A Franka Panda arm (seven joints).
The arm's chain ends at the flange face. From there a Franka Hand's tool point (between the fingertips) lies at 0.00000 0.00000 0.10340 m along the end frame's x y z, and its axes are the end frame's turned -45 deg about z.
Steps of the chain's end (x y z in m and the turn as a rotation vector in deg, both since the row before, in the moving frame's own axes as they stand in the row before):
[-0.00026 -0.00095 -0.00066 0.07 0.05 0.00]
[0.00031 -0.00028 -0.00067 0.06 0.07 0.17]
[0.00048 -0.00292 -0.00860 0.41 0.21 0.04]
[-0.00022 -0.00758 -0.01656 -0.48 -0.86 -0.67]
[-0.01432 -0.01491 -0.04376 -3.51 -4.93 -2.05]
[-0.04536 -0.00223 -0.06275 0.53 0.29 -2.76]
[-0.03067 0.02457 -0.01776 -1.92 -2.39 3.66]
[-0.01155 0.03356 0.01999 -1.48 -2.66 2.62]
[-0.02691 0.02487 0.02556 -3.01 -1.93 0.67]
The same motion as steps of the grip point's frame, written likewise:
[0.00064 -0.00088 -0.00066 0.01 0.08 0.00]
[0.00058 0.00003 -0.00067 -0.01 0.09 0.17]
[0.00320 -0.00198 -0.00860 0.14 0.44 0.04]
[0.00349 -0.00599 -0.01658 0.27 -0.95 -0.67]
[-0.01036 -0.02228 -0.04434 1.00 -5.97 -2.05]
[-0.02946 -0.03398 -0.06276 0.17 0.58 -2.76]
[-0.04454 -0.00509 -0.01791 0.33 -3.05 3.66]
[-0.03714 0.01394 0.01984 0.83 -2.93 2.62]
[-0.04292 -0.00010 0.02536 -0.76 -3.49 0.67]

